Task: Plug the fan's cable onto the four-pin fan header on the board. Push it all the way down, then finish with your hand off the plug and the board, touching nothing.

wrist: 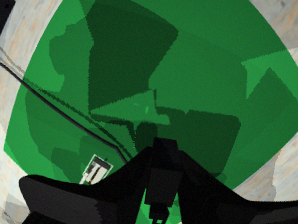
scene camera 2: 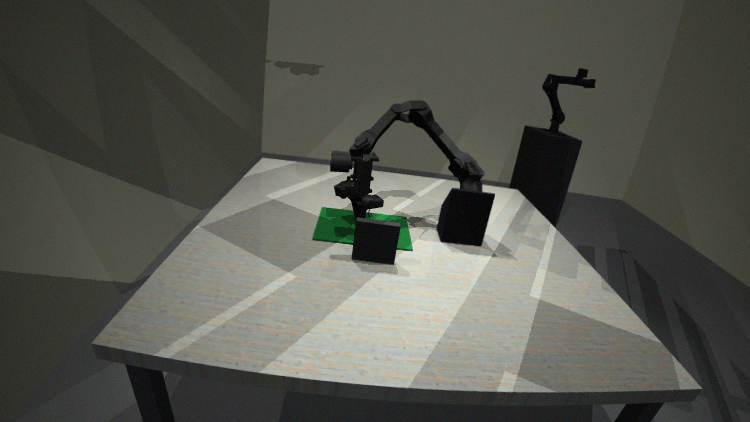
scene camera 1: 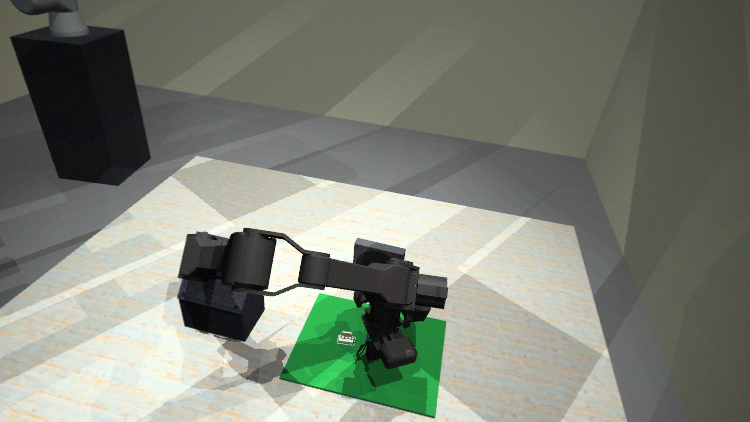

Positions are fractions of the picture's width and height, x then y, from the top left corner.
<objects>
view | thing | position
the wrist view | my gripper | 0.55,0.69
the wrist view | black plug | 0.56,0.77
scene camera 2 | black fan box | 0.50,0.57
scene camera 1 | my gripper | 0.50,0.83
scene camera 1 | black fan box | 0.49,0.60
</objects>
